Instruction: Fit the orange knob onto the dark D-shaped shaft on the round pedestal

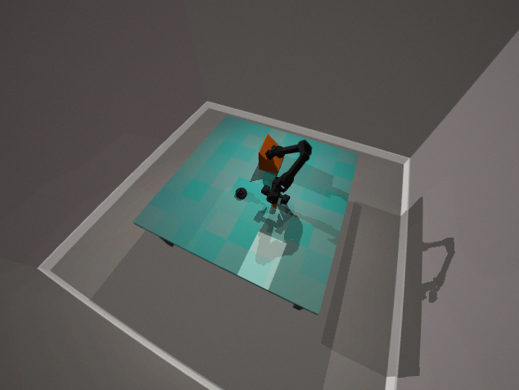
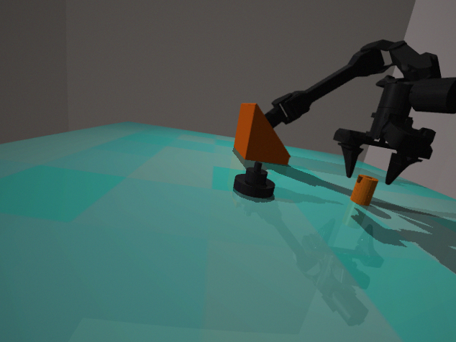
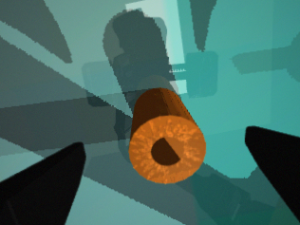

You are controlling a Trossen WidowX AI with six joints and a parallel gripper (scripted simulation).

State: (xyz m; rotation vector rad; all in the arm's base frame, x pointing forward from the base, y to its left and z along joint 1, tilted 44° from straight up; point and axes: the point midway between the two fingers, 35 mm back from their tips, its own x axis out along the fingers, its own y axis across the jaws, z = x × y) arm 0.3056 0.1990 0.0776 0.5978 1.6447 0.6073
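Right now the orange knob is 20 mm below my gripper tip. The rest, counted from my gripper tip: pedestal (20 mm ahead, 260 mm to the right, 20 mm below).
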